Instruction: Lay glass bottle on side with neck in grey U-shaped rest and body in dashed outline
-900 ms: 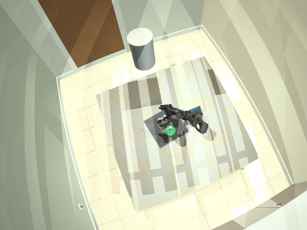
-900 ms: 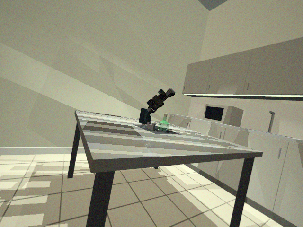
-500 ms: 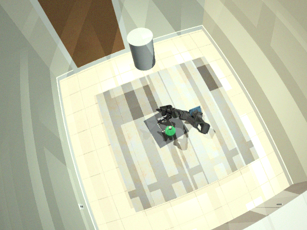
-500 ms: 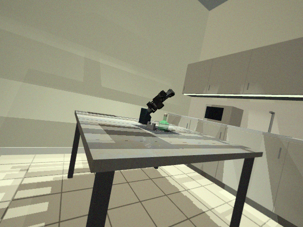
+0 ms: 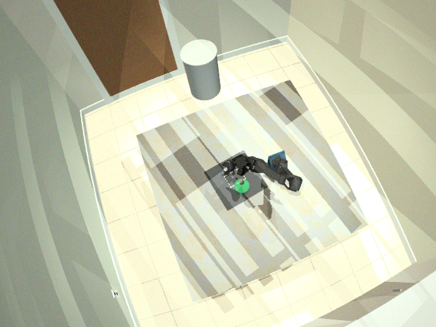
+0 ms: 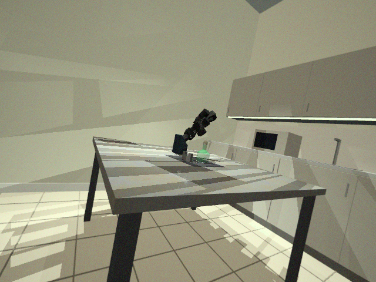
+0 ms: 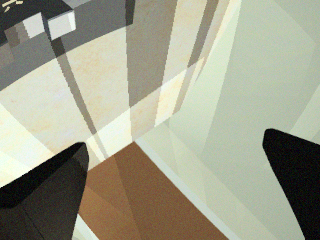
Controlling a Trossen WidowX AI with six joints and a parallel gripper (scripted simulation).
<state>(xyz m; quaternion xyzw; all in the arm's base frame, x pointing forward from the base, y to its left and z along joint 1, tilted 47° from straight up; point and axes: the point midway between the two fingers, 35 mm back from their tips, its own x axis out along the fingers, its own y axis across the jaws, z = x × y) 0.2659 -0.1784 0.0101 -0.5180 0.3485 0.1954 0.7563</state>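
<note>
The green glass bottle lies 3 cm behind my gripper tip, 14 cm to the left of it and 10 cm below it. The rest, counted from my gripper tip: dark grey mat 3 cm behind, 6 cm to the left, 20 cm below.
</note>
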